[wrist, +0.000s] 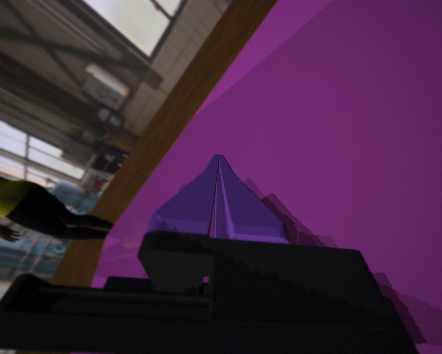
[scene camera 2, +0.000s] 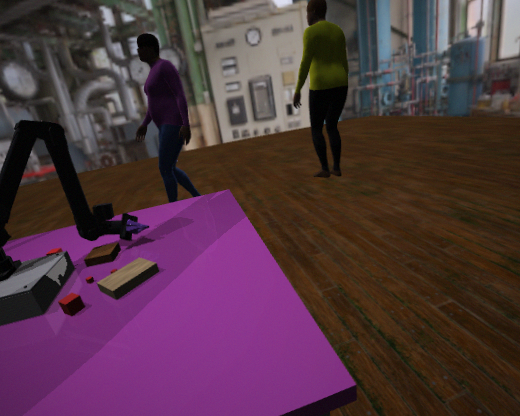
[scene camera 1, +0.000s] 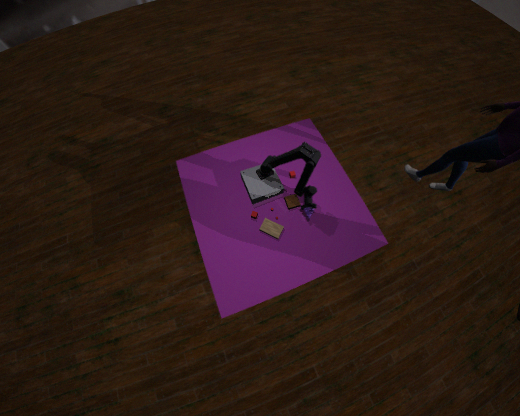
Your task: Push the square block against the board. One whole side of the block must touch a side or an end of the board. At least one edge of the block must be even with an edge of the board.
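Places are measured from the arm's base along level axes (x right, y down, z ahead), in centimetres.
Pixels of known places: gripper, fingertip midpoint: (wrist: 217,161) (scene camera 2: 148,226) (scene camera 1: 309,218); arm's base, origin of the base link: (scene camera 2: 1,274) (scene camera 1: 265,172).
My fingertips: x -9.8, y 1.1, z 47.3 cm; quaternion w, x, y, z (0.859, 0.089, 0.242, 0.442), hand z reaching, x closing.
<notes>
Ahead of a thing's pixels: the offset from my fingertips to its top centre.
The square block @(dz -18.4, dx +2.0, dy +3.5 cm) (scene camera 1: 292,201) (scene camera 2: 102,254), dark brown wood, lies flat on the purple table near the robot's base. The board @(dz -7.7, dx +26.2, dy +3.5 cm) (scene camera 1: 271,228) (scene camera 2: 128,278), light wood and oblong, lies flat and apart from the block, with a gap between them. My gripper (scene camera 1: 309,216) (scene camera 2: 148,227) (wrist: 217,161) has purple fingertips, which are shut with nothing between them. It is above the table beside the block, on the side away from the base, and does not touch the block. Neither the block nor the board shows in the wrist view.
A red cube @(dz -22.7, dx +32.4, dy +2.6 cm) (scene camera 1: 254,214) (scene camera 2: 71,304) lies near the base plate (scene camera 1: 261,185) (scene camera 2: 30,280). Another red cube @(dz -38.3, dx -10.5, dy +2.6 cm) (scene camera 1: 292,174) (scene camera 2: 54,251) lies beyond the block. Two tiny red pieces @(dz -20.7, dx +18.5, dy +5.0 cm) (scene camera 1: 272,209) (scene camera 2: 90,279) lie between the block, the board and the base. Two people stand beyond the table.
</notes>
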